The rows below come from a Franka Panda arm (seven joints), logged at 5 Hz.
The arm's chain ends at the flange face. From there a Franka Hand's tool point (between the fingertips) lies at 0.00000 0.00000 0.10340 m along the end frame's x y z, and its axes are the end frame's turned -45 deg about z.
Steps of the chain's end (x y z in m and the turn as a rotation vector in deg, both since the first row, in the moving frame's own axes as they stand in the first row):
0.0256 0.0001 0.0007 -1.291 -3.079 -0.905
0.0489 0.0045 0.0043 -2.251 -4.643 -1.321
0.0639 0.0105 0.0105 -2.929 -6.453 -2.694
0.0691 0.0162 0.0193 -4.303 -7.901 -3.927
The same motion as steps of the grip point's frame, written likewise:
0.0124 0.0159 0.0005 1.264 -3.090 -0.905
0.0226 0.0348 0.0039 1.691 -4.875 -1.321
0.0257 0.0484 0.0097 2.492 -6.634 -2.694
0.0218 0.0563 0.0180 2.544 -8.630 -3.927

